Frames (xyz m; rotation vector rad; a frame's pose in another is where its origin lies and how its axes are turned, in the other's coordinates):
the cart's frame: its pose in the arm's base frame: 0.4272 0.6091 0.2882 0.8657 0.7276 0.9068
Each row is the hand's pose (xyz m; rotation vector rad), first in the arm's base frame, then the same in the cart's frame.
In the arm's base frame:
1: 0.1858 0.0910 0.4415 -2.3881 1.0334 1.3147
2: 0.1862 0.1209 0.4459 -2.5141 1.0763 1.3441
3: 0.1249 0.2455 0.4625 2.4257 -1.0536 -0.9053
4: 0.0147 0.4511 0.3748 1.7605 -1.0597 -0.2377
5: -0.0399 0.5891 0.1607 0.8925 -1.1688 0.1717
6: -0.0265 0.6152 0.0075 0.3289 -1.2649 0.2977
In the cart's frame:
1: -0.5892 0.0421 0.0359 -1.9826 2.2361 -0.3671
2: -0.5633 0.0560 0.0288 -1.9864 2.3884 -0.3237
3: -0.4826 0.1350 -0.0537 1.4555 -2.2673 0.3366
4: -0.3337 0.1686 -0.2507 0.4760 -2.0504 0.3209
5: -0.1990 0.0493 -0.4391 -0.5513 -1.8363 0.2313
6: -0.1441 -0.0796 -0.5075 -1.1687 -1.7059 0.1471

